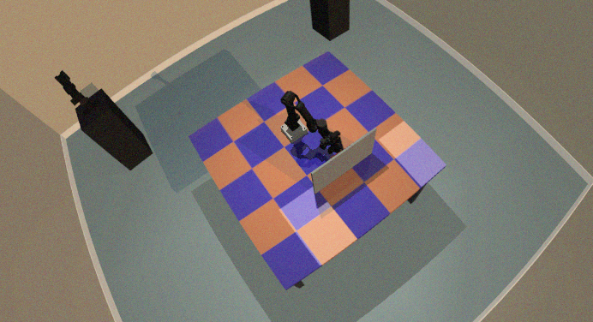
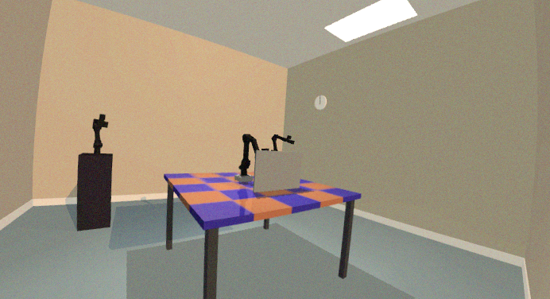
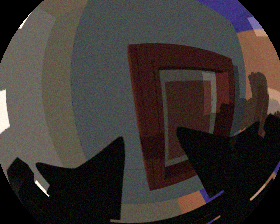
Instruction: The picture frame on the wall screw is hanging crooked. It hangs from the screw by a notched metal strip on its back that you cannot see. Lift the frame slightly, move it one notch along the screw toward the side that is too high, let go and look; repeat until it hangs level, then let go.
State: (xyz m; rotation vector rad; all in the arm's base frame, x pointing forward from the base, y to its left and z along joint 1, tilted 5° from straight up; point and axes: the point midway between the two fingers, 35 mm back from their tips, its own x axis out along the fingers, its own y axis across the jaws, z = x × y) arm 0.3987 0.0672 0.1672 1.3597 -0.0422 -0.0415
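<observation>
Now: gripper tip 50 mm above the picture frame, 10 mm to the left of it and 10 mm short of it. Also, from my gripper tip: grey wall panel 60 mm below, 20 mm ahead, 10 mm to the right.
</observation>
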